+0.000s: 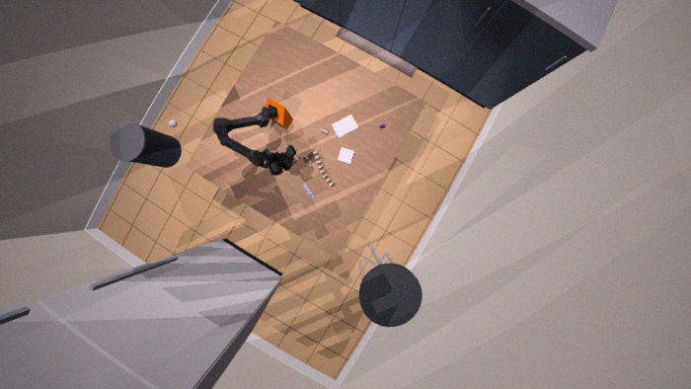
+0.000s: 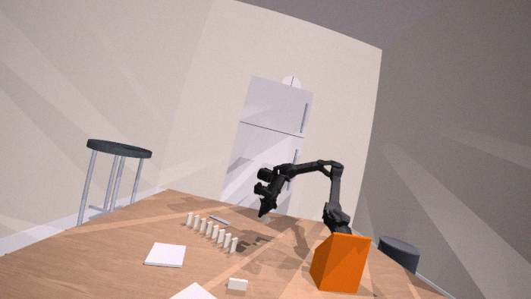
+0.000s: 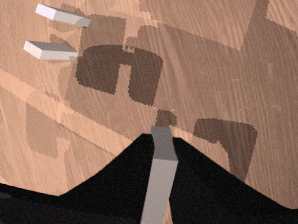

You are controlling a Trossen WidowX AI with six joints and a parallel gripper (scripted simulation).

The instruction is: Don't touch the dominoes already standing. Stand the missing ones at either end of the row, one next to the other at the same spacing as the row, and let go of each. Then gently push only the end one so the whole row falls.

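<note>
Right now my gripper tip is 16 cm short of the grey flat strip, 14 cm to the left of it and 10 cm above it. From my gripper tip the other things lie so: purple object 50 cm to the left, 42 cm ahead, 9 cm below.
</note>
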